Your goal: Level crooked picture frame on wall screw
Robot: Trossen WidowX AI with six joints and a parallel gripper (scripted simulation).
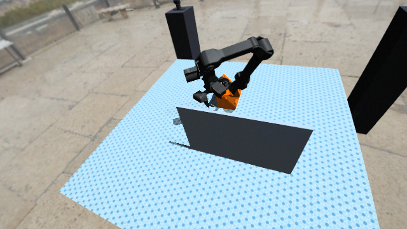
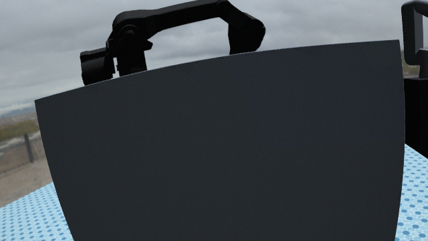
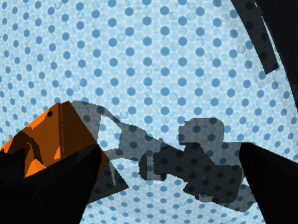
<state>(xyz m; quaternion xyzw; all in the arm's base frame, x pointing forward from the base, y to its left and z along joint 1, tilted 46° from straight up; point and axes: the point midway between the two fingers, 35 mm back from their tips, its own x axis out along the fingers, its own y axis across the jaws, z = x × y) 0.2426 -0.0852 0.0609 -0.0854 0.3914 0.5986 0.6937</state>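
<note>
My gripper tip is now 170 mm short of the picture frame, 150 mm to the right of it and 10 mm above it. The rest, counted from my gripper tip: grey wall panel: 180 mm ahead, 160 mm to the left, 10 mm below.
</note>
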